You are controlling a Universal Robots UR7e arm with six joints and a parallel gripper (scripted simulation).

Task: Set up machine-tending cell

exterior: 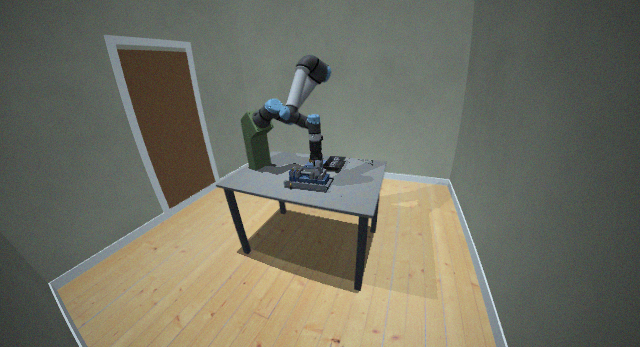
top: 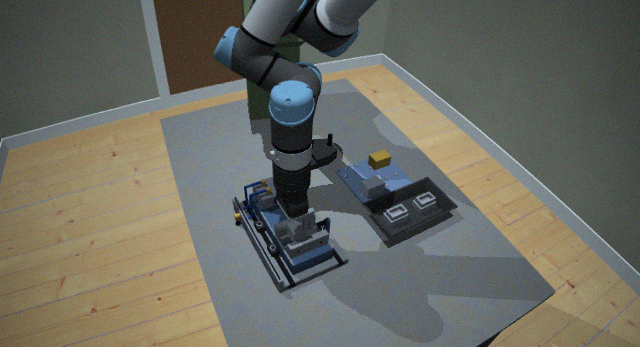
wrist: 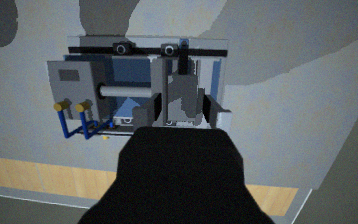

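Now: hand 70 mm past the vise, 10 mm to the right of it and 110 mm above it. From my hand the other things lie so: brass blank 120 mm behind, 400 mm to the left, 120 mm below.
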